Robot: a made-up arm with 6 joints.
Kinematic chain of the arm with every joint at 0, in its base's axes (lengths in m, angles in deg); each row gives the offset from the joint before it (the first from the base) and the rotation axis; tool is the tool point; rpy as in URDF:
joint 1: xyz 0 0 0.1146 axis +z
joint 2: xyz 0 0 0 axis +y
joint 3: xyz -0.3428 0 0.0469 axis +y
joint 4: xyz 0.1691 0 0.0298 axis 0.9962 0 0.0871
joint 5: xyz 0 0 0 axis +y
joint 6: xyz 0.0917 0 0.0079 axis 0.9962 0 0.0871
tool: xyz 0 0 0 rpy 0 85 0
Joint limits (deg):
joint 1: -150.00..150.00
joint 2: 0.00..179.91
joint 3: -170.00..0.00
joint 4: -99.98..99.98
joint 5: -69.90..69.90
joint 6: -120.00..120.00
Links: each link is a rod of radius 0.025 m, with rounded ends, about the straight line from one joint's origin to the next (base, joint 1, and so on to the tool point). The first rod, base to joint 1, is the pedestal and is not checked.
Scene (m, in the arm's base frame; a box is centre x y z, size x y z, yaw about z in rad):
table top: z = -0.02
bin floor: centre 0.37 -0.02 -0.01 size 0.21 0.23 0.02 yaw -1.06
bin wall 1: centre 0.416 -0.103 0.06 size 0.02 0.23 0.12 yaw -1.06
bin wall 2: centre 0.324 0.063 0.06 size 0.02 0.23 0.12 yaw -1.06
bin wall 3: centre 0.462 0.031 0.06 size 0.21 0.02 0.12 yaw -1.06
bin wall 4: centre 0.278 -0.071 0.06 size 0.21 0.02 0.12 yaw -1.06
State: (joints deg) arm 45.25 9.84 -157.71 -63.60 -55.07 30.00
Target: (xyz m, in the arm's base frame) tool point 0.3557 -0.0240 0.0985
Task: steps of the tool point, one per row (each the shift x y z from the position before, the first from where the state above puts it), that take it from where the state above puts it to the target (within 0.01 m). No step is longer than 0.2 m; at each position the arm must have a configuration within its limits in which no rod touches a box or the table.
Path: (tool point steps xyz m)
1: 0.0293 0.0966 0.1687
2: 0.0902 0.1158 0.1295
3: 0.1404 0.1085 0.0722
4: 0.1676 0.0798 0.0065
5: 0.1650 0.0389 -0.0565
6: 0.1334 -0.0021 -0.1059
7: 0.0806 -0.0321 -0.1346
8: 0.0199 -0.0450 -0.1390
9: -0.0348 -0.0406 -0.1207

